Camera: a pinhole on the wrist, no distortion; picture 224 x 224 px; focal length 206.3 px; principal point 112.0 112.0 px. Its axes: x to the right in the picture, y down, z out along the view. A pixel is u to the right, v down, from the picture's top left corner.
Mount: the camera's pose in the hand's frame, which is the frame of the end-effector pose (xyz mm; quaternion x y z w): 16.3 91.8 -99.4 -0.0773 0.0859 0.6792 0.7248
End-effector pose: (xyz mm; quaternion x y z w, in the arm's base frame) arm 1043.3 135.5 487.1 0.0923 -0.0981 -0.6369 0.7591
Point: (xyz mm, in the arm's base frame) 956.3 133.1 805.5
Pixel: 14.6 119.7
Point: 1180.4 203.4 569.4
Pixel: 157.5 196.6
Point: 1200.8 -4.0 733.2
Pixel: 136.7 15.3
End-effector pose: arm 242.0 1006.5 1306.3 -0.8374 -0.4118 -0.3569 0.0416
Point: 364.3 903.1 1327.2
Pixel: 175.2 155.2
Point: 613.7 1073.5 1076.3
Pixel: 97.5 101.5
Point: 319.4 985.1 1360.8
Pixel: 45.9 31.1
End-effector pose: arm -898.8 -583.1 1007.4 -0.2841 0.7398 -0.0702 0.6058
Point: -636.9 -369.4 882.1
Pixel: 88.4 136.0
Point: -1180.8 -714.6 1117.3
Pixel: behind the camera
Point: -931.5 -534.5 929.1
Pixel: 55.7 49.5
